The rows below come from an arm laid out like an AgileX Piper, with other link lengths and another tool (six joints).
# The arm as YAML. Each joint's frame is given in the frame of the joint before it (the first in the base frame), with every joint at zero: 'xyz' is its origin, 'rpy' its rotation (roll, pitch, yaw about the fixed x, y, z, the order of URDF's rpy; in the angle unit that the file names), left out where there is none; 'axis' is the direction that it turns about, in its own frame. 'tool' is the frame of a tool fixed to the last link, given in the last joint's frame.
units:
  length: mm
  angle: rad
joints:
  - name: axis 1
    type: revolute
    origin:
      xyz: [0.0, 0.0, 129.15]
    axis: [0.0, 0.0, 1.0]
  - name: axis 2
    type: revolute
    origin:
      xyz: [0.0, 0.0, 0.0]
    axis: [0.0, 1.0, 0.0]
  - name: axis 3
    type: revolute
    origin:
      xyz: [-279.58, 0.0, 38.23]
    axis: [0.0, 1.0, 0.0]
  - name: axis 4
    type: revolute
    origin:
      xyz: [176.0, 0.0, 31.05]
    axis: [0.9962, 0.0, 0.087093]
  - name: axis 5
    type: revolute
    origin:
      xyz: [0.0, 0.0, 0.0]
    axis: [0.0, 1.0, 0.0]
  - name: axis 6
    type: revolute
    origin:
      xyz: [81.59, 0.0, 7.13]
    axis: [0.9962, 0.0, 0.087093]
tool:
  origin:
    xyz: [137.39, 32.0, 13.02]
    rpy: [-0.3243, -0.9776, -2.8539]
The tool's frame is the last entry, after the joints.
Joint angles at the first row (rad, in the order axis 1, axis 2, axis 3, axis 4, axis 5, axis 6):
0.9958 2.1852 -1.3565 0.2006 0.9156 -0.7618
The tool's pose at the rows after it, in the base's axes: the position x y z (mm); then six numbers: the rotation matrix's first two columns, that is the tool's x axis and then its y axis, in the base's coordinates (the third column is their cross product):
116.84 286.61 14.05 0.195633 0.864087 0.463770 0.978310 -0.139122 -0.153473
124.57 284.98 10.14 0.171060 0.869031 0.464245 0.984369 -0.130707 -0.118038
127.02 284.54 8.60 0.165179 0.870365 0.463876 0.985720 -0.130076 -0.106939
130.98 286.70 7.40 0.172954 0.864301 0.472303 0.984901 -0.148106 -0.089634
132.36 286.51 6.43 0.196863 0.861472 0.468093 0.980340 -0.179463 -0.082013
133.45 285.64 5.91 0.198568 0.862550 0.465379 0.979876 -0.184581 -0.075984
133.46 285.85 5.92 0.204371 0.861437 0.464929 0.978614 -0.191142 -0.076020
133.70 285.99 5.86 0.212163 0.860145 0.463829 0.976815 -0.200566 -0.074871
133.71 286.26 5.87 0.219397 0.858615 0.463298 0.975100 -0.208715 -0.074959
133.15 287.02 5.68 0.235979 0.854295 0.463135 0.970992 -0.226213 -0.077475
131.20 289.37 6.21 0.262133 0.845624 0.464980 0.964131 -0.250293 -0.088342
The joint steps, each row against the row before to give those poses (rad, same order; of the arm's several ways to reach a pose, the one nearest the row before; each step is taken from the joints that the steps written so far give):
0.0000 0.0000 0.0022 -0.0162 -0.0228 0.0284
0.0000 0.0051 0.0000 -0.0410 -0.0207 0.0160
0.0000 0.0026 0.0005 -0.0131 -0.0077 0.0072
0.0000 0.0000 0.0018 -0.0132 -0.0195 0.0263
0.0000 0.0000 0.0042 -0.0105 -0.0059 0.0383
0.0000 0.0000 0.0017 -0.0090 -0.0017 0.0109
0.0000 0.0000 0.0000 0.0000 0.0000 0.0067
0.0000 0.0000 0.0000 -0.0018 0.0000 0.0108
0.0000 0.0000 0.0000 0.0001 0.0000 0.0082
0.0000 0.0000 0.0022 0.0040 -0.0024 0.0152
0.0000 0.0000 0.0000 0.0158 0.0000 0.0145

